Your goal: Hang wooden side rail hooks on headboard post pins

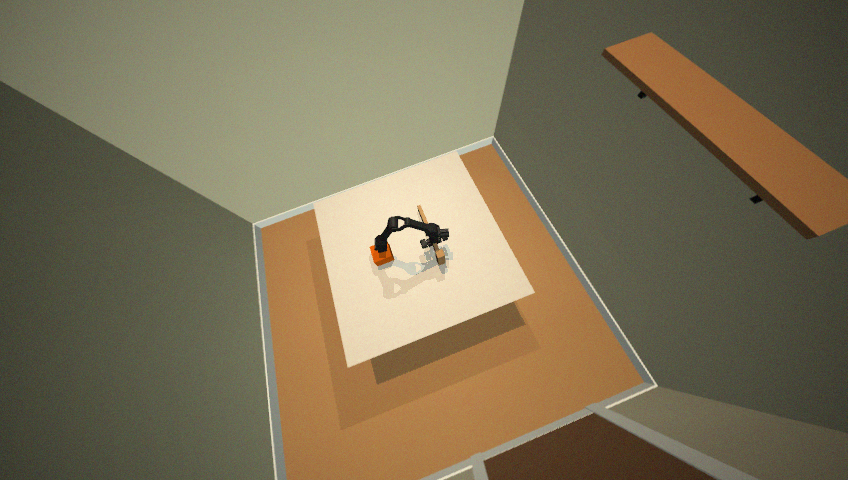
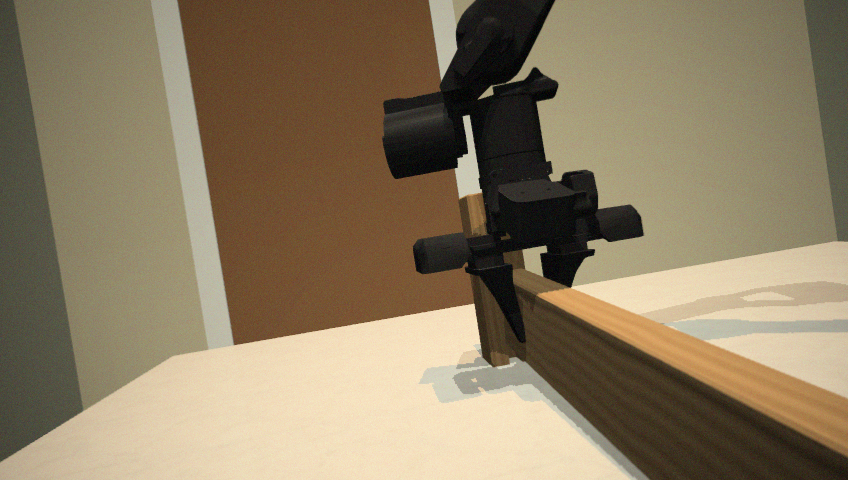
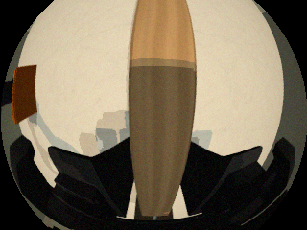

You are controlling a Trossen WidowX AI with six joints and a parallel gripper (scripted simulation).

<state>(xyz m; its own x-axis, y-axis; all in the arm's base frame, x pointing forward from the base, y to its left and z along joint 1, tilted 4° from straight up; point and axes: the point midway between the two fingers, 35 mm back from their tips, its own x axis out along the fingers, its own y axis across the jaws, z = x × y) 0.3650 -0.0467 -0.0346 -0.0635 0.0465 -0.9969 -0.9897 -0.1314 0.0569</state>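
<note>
Right now my gripper tip is 20 mm short of the wooden headboard post, 120 mm to the left of it and 40 mm below it.
</note>
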